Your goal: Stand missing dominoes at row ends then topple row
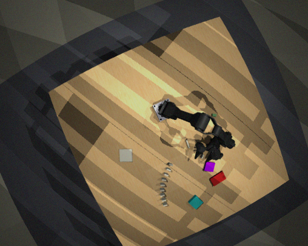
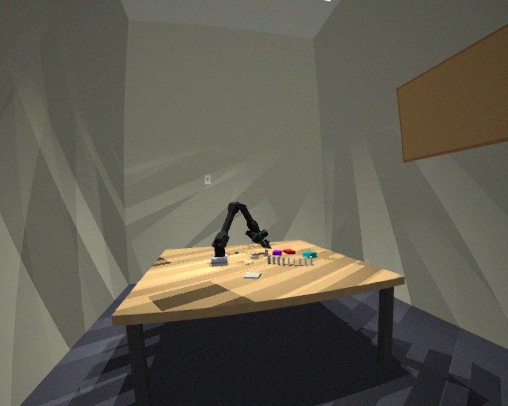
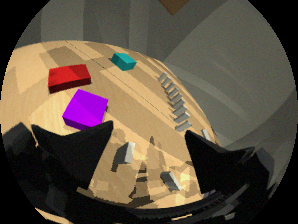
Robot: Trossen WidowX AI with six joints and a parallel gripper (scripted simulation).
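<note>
Now: gripper tip 70 mm short of the purple block, 60 mm to the right of it and 60 mm above it. From my gripper tip the other things lie so: cyan block 270 mm ahead, 90 mm to the right, 60 mm below; red block 170 mm ahead, 90 mm to the left, 60 mm below; small green cube 230 mm behind, 180 mm to the left, 70 mm below.
</note>
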